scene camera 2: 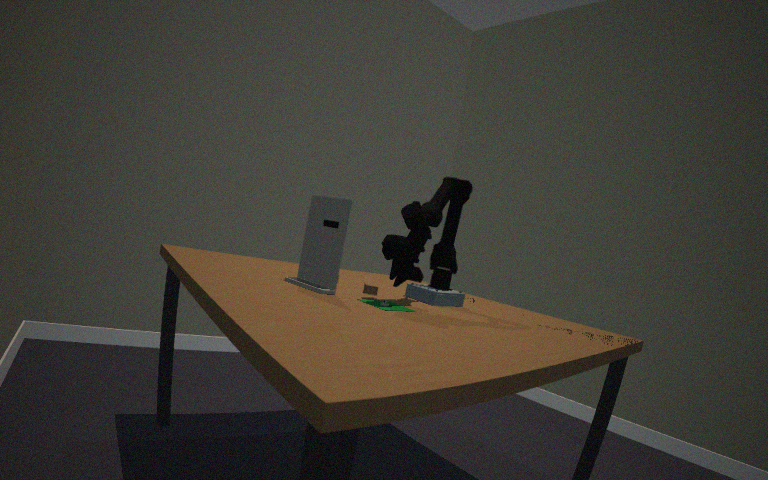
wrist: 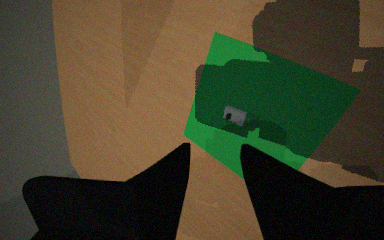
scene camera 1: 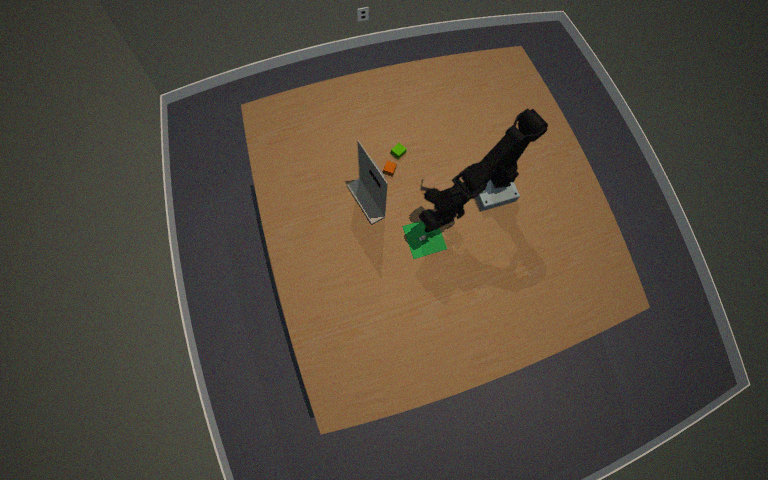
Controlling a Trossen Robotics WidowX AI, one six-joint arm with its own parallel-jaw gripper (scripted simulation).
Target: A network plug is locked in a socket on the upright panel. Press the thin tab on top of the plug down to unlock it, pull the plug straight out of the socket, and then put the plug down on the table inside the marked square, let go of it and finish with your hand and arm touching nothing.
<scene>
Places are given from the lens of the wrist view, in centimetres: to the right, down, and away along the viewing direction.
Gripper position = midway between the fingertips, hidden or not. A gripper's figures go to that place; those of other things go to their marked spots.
my gripper (wrist: 215, 150): 2, 2, 11
green marked square (wrist: 298, 106): 8, -1, 13
</scene>
